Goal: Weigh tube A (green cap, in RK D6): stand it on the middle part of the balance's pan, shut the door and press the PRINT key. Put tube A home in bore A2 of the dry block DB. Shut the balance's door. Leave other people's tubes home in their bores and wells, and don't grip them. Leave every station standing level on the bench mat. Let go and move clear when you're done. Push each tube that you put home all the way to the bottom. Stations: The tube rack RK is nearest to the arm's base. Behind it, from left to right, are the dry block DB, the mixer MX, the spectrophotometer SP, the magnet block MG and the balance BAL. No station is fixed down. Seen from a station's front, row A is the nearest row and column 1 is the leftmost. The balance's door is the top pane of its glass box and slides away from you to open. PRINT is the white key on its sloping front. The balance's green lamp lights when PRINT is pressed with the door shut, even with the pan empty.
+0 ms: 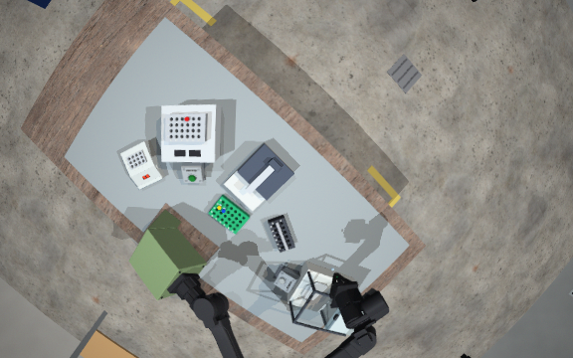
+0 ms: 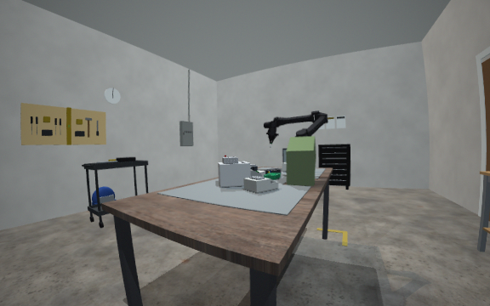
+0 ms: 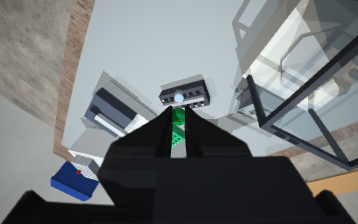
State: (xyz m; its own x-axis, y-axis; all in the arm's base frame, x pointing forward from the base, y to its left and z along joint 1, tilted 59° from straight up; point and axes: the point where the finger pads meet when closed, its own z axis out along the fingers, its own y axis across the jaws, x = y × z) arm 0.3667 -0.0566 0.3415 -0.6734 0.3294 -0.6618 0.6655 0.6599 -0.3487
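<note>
Now: the dry block DB 250 mm behind my hand, 700 mm to the left of it and 230 mm below it. Round my hand: sliding door (120 mm behind, 210 mm to the right, 60 mm below); then green-capped tube (10 mm to the left, 20 mm below); then balance pan (150 mm behind, 130 mm to the right, 190 mm below).
</note>
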